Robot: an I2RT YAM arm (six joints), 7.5 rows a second.
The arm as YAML. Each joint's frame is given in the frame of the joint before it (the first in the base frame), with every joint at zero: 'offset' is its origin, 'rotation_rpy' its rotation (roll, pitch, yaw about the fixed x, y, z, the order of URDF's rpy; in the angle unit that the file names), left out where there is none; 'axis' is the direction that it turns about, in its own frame. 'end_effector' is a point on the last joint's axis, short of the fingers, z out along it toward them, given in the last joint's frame.
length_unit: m
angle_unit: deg
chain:
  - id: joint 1
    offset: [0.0, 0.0, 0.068]
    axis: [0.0, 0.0, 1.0]
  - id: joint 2
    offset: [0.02, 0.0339, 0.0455]
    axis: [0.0, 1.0, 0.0]
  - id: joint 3
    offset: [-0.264, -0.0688, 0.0]
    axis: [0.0, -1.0, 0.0]
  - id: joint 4
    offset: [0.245, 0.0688, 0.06]
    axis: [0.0, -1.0, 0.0]
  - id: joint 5
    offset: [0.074, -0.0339, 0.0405]
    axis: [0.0, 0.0, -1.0]
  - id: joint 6
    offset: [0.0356, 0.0, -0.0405]
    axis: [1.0, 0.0, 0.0]
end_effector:
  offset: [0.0, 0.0, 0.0]
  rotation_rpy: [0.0, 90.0, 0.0]
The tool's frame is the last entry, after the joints.
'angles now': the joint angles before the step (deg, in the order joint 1, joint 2, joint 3, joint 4, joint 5, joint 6). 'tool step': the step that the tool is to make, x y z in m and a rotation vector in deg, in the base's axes. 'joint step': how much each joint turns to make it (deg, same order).
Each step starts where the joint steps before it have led.
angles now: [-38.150, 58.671, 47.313, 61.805, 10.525, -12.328]
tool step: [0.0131, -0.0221, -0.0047, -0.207, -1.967, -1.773]
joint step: [-2.246, 6.537, 1.869, 6.122, 0.549, 1.067]
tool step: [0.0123, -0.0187, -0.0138, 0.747, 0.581, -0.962]
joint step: [-1.460, 5.156, 0.236, 3.893, -0.169, 0.511]
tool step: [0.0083, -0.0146, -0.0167, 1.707, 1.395, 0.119]
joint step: [-1.231, 3.576, -0.761, 1.924, -0.632, 1.256]
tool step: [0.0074, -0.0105, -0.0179, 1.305, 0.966, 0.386]
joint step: [-0.593, 3.348, -1.216, 2.804, -0.450, 0.929]
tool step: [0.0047, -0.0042, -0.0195, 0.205, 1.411, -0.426]
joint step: [0.005, 2.611, -2.319, 3.918, -0.298, -0.896]
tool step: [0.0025, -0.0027, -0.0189, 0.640, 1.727, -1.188]
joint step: [-0.006, 2.127, -2.437, 3.103, 0.321, -1.371]
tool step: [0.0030, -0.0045, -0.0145, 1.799, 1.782, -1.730]
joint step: [-0.081, 1.887, -1.234, 0.788, 1.251, -1.094]
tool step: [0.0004, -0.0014, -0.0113, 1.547, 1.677, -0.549]
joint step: [-0.106, 0.735, -1.470, -0.012, 0.306, -0.329]
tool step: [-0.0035, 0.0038, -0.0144, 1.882, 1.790, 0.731]
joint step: [0.002, -0.422, -3.168, 0.044, -0.500, 0.554]
